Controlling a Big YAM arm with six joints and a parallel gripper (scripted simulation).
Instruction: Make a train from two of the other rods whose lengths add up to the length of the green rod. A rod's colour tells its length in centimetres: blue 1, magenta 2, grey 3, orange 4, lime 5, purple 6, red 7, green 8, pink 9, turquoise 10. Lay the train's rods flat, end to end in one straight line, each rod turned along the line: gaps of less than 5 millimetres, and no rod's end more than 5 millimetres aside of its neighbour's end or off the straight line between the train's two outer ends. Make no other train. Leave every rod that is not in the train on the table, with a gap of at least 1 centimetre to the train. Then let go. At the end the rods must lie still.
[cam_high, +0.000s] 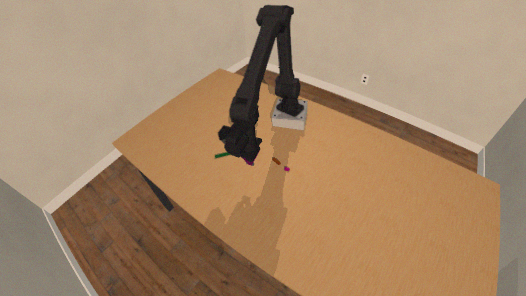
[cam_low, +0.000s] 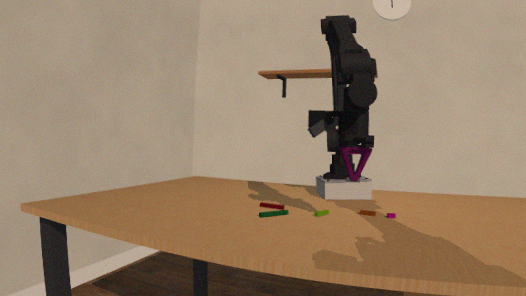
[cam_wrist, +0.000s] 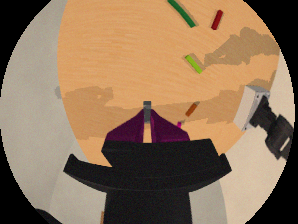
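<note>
Right now my hand is 110 mm above the lime rod, 90 mm to the left of it and 80 mm past it. Also, from my hand: magenta rod: 130 mm behind, 110 mm below, 80 mm to the left; orange rod: 130 mm behind, 110 mm below, 20 mm to the left; grey rod: 10 mm below.
</note>
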